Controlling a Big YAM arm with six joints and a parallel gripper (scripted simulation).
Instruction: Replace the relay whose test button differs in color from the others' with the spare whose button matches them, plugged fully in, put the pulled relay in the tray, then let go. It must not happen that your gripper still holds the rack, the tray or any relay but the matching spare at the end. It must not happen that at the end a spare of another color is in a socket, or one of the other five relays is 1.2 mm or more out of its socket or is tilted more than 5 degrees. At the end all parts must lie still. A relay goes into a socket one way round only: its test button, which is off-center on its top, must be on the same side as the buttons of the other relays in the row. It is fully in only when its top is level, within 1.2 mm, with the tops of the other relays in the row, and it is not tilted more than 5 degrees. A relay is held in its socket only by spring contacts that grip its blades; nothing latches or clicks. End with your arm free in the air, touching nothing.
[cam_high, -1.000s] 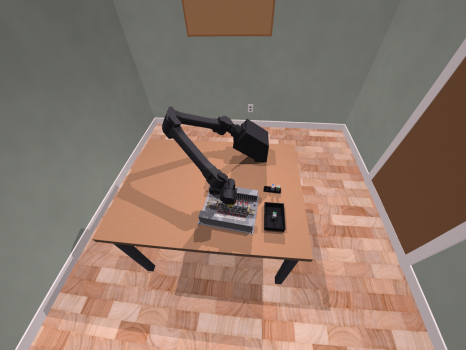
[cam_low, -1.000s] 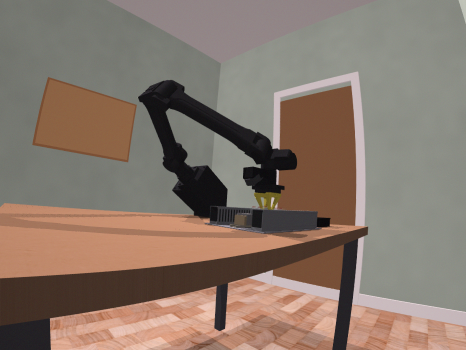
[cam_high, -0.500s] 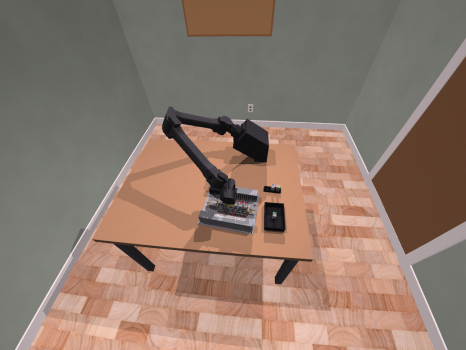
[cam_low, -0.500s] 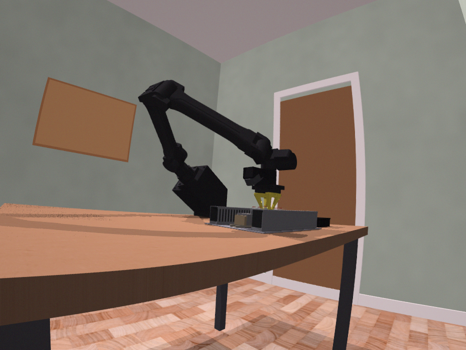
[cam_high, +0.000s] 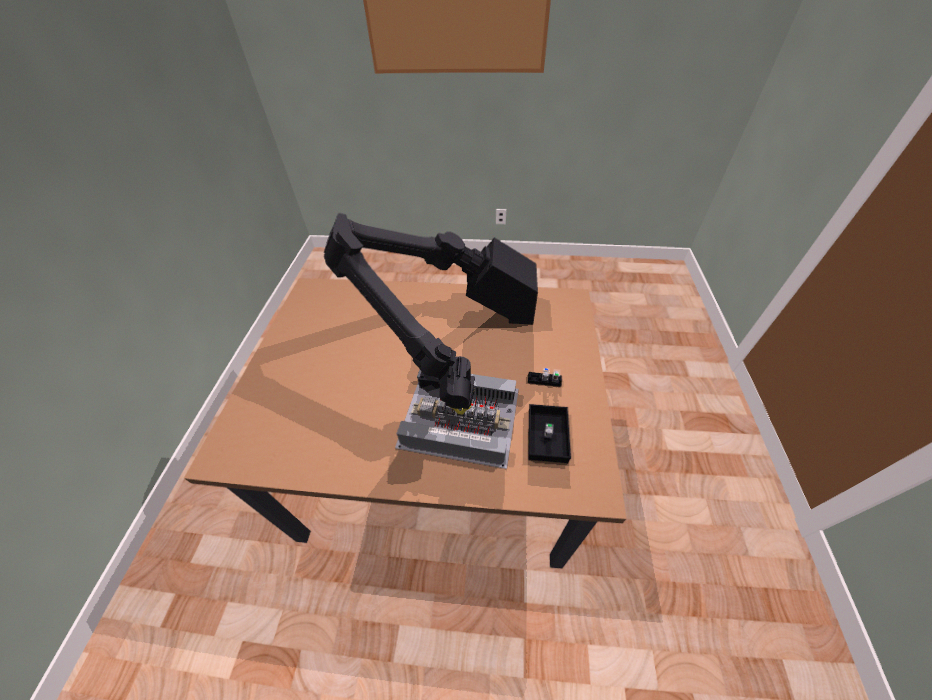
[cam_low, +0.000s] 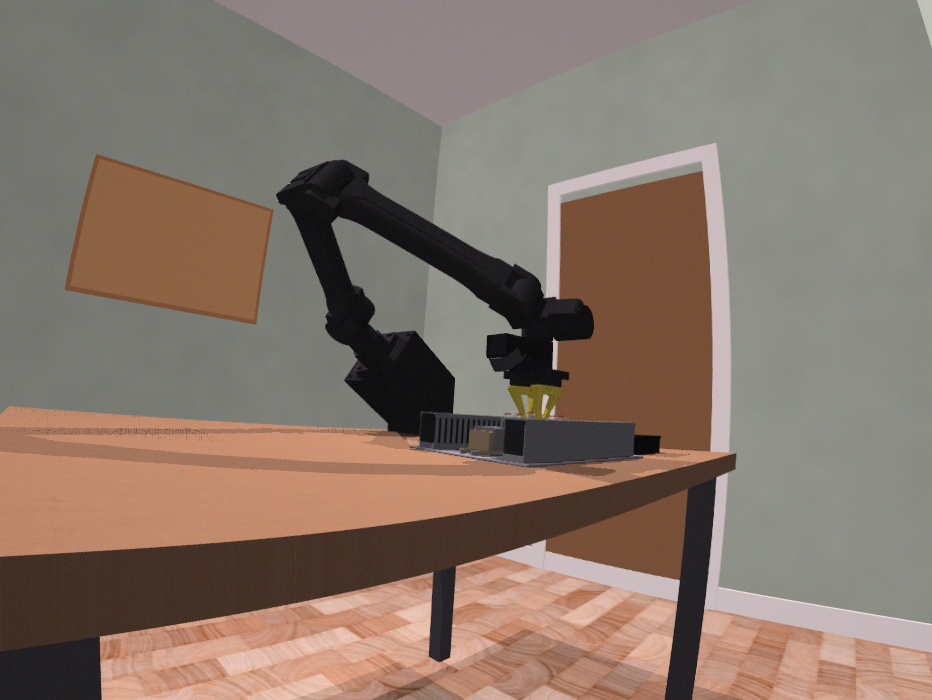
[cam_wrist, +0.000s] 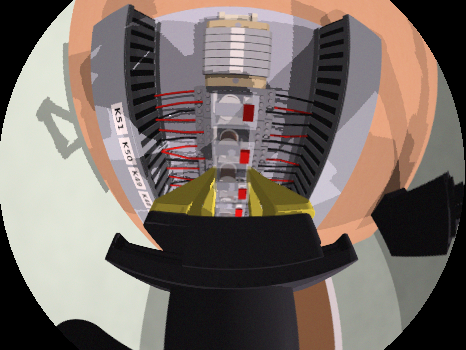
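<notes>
Now: hand 1 cm to the left of the grey relay panel and 5 cm above it. The rest, counted from my hand: black tray (7 cm ahead, 25 cm to the left, 4 cm below).
</notes>
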